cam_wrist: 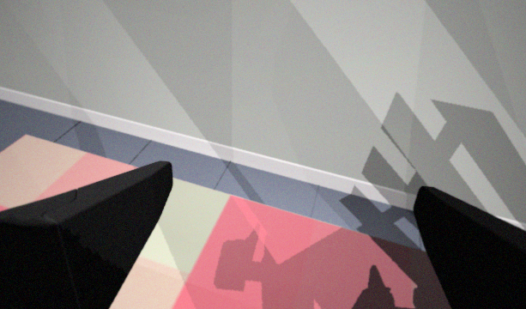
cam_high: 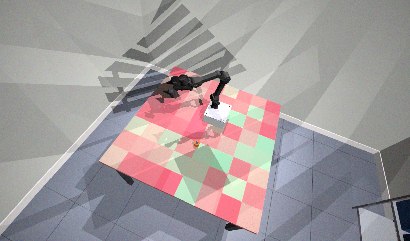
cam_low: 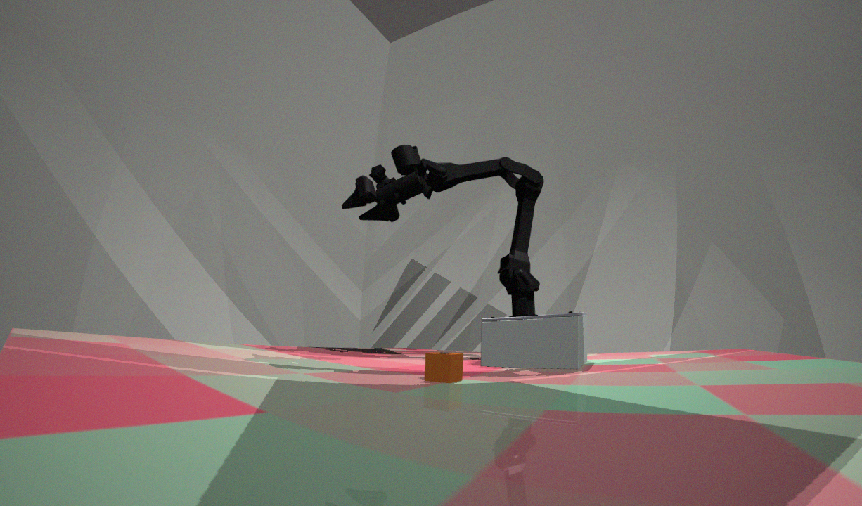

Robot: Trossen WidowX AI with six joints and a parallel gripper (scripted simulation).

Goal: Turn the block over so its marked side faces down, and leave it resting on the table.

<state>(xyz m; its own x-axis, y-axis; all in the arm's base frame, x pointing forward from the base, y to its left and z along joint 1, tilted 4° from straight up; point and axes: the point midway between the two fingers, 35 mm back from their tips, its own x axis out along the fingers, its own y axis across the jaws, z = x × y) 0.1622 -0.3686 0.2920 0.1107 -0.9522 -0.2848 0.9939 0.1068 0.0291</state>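
The block is 21 cm ahead of my gripper tip, 36 cm to the left of it and 34 cm below it.
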